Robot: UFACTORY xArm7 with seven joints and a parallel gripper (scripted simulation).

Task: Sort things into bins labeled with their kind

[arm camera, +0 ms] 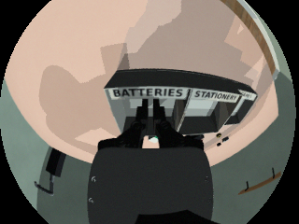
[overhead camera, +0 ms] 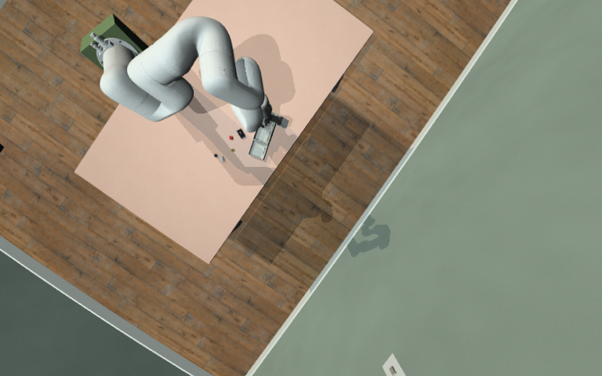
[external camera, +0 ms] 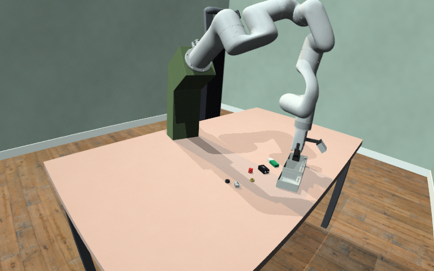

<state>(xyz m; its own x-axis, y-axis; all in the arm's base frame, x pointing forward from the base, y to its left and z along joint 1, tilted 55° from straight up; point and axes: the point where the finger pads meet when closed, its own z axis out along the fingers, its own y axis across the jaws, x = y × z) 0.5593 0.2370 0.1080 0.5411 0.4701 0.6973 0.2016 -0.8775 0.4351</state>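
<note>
Now: hand 20 cm to the left of the red die, 9 cm past it and 3 cm above it. Also, from my hand: black block 15 cm to the right, 6 cm behind, 3 cm below; green thing 9 cm behind, 5 cm to the right, 3 cm below; three-part bin 7 cm to the right, 3 cm ahead, 1 cm below.
</note>
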